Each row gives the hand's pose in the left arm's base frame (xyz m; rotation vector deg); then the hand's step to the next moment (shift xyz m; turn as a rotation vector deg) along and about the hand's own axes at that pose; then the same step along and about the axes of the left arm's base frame.
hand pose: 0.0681 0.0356 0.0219 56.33 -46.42 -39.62
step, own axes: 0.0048 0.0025 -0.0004 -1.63 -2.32 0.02
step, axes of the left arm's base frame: 0.0032 -0.0027 0.0034 -1.20 0.39 -2.54
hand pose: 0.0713 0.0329 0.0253 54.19 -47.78 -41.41
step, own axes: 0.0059 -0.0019 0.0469 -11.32 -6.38 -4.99
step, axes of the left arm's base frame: -0.0375 -0.0241 0.0157 -2.34 8.69 -10.62
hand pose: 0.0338 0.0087 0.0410 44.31 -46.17 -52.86
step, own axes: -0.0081 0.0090 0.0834 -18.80 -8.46 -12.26
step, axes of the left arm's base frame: -0.0706 -0.0075 0.0454 0.29 16.14 -17.74
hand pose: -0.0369 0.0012 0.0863 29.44 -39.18 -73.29
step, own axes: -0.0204 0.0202 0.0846 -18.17 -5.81 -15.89
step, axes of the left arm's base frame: -0.0493 0.0264 0.0697 4.79 16.03 -18.34
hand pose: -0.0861 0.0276 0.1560 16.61 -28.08 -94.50
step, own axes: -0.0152 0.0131 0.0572 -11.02 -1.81 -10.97
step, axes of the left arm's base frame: -0.0127 0.0224 0.0549 5.02 9.39 -11.48
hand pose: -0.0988 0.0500 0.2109 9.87 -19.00 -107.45
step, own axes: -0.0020 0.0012 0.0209 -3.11 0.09 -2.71
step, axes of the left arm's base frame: -0.0041 0.0045 0.0201 1.85 2.53 -2.69
